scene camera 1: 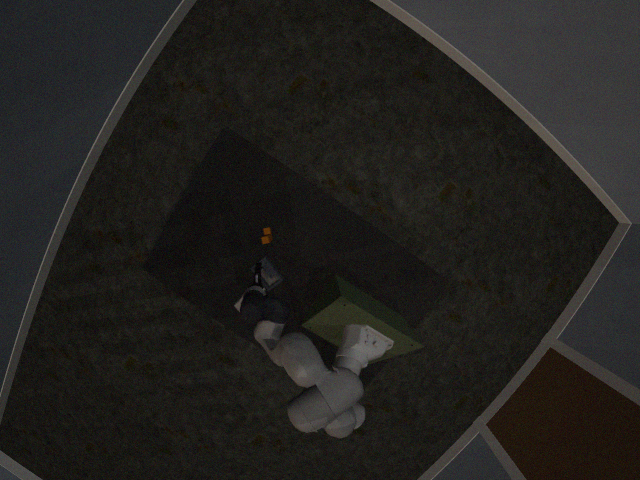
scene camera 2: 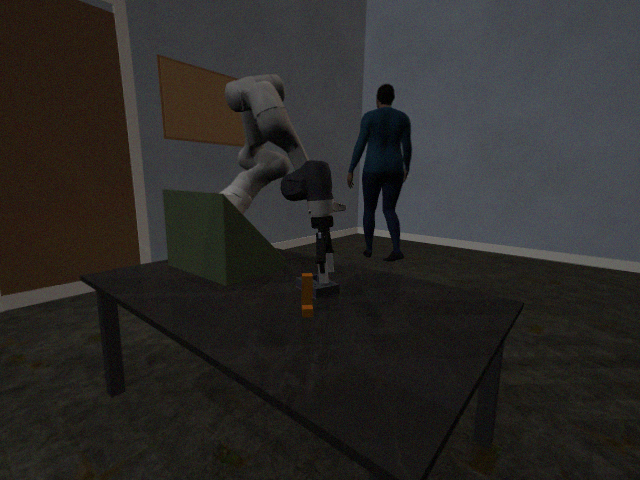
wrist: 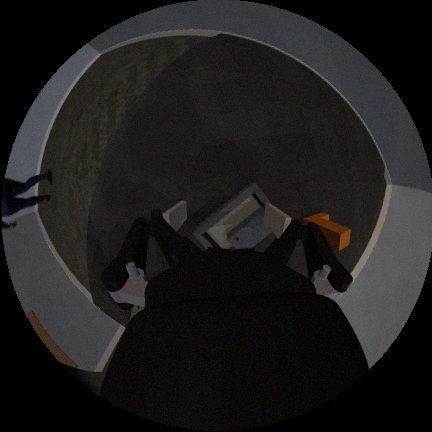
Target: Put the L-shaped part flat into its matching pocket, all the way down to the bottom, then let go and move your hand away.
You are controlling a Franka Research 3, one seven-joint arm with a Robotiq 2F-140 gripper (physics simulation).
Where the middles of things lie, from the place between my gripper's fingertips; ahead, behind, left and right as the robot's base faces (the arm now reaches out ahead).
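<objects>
Grey pocket block [wrist: 238, 223]: 3 cm below my hand, 3 cm to the right, 2 cm behind. Orange L-shaped part [wrist: 337, 236]: 1 cm above my hand, 21 cm to the right, 5 cm ahead.
</objects>
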